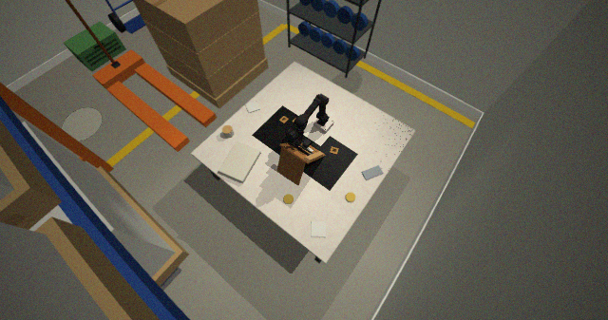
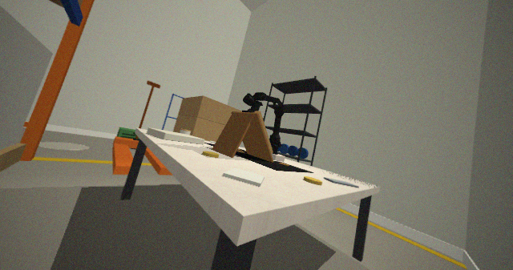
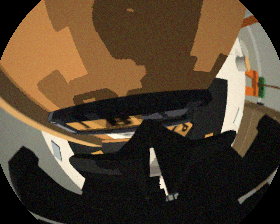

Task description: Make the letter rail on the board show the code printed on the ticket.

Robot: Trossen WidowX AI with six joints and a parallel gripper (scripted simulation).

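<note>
My gripper tip is now 9 cm above the white ticket, 6 cm past it and 5 cm to the right of it. Also, from my gripper tip: black mat 17 cm below, 15 cm behind, 1 cm to the right; grey card 55 cm to the left, 19 cm behind, 16 cm below.
</note>
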